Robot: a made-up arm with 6 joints.
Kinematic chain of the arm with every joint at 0, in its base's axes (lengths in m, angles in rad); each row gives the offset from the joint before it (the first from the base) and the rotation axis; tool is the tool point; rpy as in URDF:
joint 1: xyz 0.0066 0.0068 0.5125 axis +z
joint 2: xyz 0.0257 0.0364 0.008 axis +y
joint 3: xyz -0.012 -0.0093 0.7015 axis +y
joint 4: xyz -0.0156 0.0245 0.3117 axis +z
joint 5: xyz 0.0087 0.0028 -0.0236 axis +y
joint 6: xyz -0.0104 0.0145 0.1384 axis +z
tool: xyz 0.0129 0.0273 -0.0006 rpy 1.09 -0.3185 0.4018
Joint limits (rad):
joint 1: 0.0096..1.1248
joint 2: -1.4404..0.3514
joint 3: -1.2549..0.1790
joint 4: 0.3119..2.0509
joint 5: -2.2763..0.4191
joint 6: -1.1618..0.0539
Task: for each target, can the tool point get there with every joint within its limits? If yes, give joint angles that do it. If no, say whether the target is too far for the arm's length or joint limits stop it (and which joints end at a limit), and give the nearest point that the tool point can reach.
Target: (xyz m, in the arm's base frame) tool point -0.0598 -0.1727 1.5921
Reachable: yes | joints 1.0319 -0.1584 0.0427 1.5661 -0.8796 -0.6673
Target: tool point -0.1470 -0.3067 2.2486
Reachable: no: too far | nearest point -0.1220 -0.1691 1.6266 | short by 0.638 m
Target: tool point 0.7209 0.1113 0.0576
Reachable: no: joint limits stop it (at a limit: joint 1, joint 2, joint 3, joint 6) | nearest point -0.2680 -0.5975 0.3073 | short by 1.242 m
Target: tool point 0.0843 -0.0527 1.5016
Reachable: yes | joints 0.3420 0.0756 -0.0180 1.7385 -1.7287 -0.4576
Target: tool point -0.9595 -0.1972 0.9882
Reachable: yes | joints 0.2775 -0.9865 -0.2788 1.0323 -0.1717 -0.7263
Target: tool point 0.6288 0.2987 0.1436
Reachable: no: joint limits stop it (at a limit: joint 1, joint 2, joint 3, joint 4, joint 5, joint 6) | nearest point 0.0299 0.0720 1.2112 | short by 1.245 m
